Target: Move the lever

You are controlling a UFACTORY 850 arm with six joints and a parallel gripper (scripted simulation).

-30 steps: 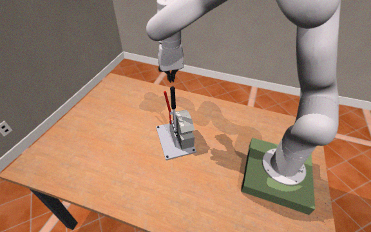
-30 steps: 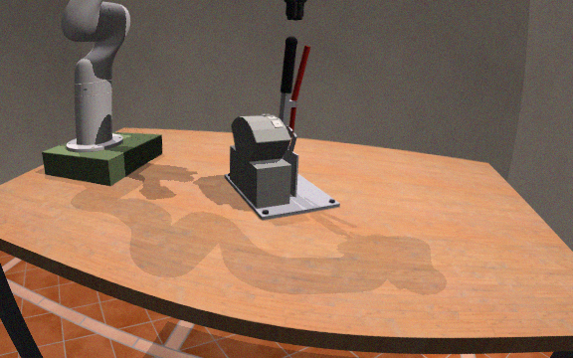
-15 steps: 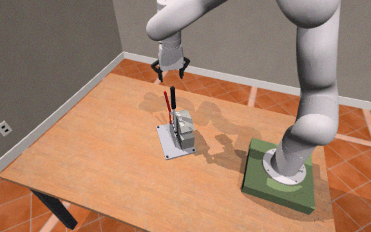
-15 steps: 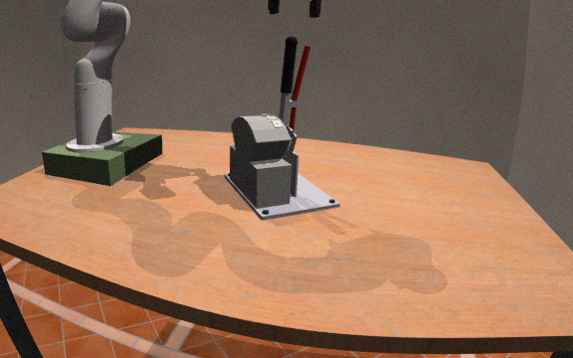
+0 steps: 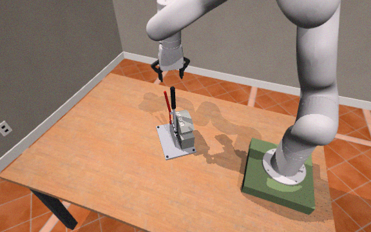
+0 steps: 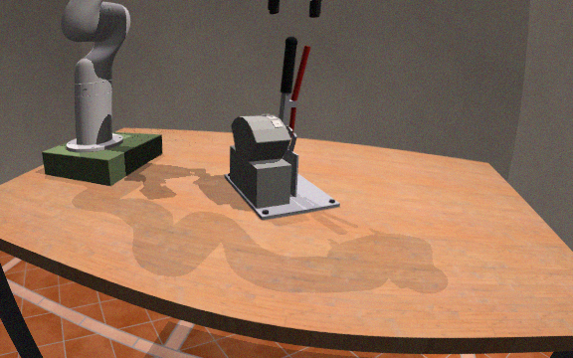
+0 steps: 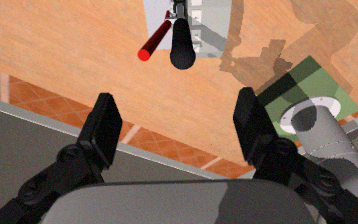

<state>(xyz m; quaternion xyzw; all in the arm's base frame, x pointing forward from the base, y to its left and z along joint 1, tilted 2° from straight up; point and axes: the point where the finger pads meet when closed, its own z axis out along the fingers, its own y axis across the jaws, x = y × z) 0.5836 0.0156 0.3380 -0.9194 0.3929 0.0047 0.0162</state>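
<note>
Right now the red bar is 2 cm to the left of my hand and 20 cm below it.
</note>
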